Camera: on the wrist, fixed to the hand. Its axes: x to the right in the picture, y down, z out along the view.
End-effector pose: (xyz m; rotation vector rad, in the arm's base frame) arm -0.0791 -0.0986 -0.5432 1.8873 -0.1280 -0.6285
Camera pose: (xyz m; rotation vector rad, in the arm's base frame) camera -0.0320 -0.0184 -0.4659 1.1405 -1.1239 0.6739
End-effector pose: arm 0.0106 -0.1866 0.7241 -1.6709 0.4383 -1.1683
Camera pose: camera -0.0809 -0.2508 0.6779 -0.7851 1.6766 -0.1441
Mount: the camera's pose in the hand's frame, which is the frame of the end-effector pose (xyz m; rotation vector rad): -0.0177 0.0461 -0.1104 -0.2108 0.3004 1.5552
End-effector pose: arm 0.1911 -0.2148 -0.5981 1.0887 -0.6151 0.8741
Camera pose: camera 0.1440 -0.1078 -0.6290 0.0737 -1.2618 2.1646
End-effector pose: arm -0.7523 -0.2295 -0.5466 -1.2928 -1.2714 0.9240
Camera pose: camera -0.6392 -0.2588 -0.5777 -2.4856 0.1186 1.5007
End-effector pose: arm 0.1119 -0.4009 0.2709 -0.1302 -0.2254 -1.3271
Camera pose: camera 0.1625 -0.3977 0.1611 -0.2129 0.2665 0.1967
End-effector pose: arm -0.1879 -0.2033 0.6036 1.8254 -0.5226 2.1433
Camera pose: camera -0.3028 -0.1953 0.5667 -0.5249 1.6109 -1.7775
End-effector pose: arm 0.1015 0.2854 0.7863 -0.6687 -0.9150 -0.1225
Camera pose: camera 0.1842 0.2544 0.7036 -1.3477 0.0852 1.0497
